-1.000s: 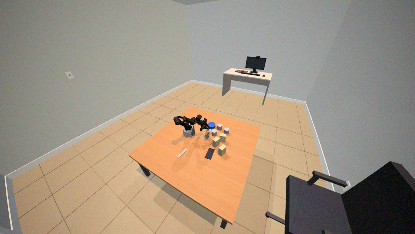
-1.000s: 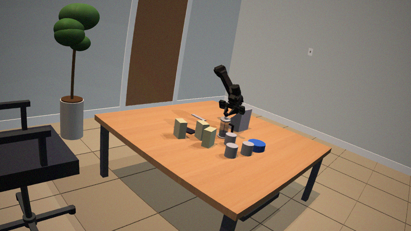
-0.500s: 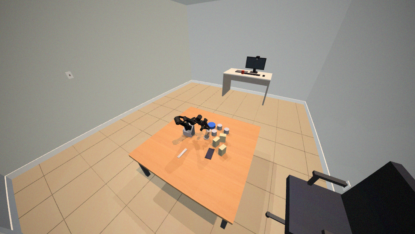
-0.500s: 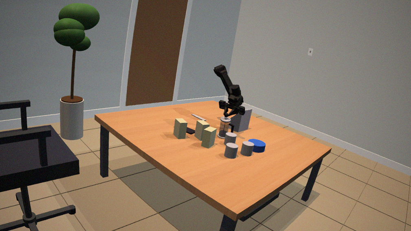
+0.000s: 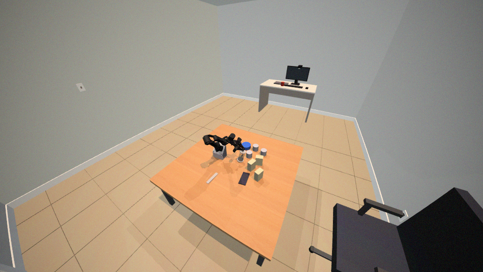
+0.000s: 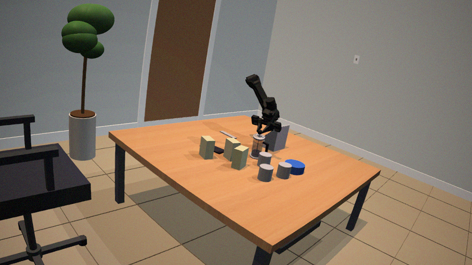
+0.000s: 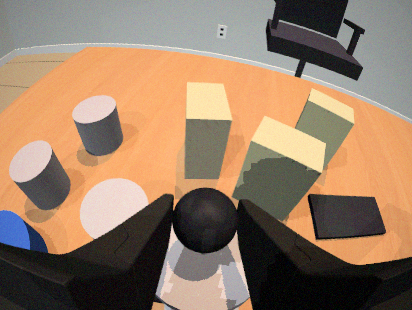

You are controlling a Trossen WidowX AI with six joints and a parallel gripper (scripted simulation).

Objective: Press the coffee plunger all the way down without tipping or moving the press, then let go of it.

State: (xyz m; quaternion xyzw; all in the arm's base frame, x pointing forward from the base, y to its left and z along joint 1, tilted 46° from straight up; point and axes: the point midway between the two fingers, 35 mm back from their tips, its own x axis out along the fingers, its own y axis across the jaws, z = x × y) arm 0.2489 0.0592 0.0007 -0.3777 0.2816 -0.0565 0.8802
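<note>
The coffee press is 2 cm behind my gripper tip, 1 cm to the left of it and 8 cm below it. The rest, counted from my gripper tip: dark flat tablet: 10 cm ahead, 23 cm to the right, 16 cm below; blue disc: 7 cm behind, 23 cm to the left, 15 cm below.
</note>
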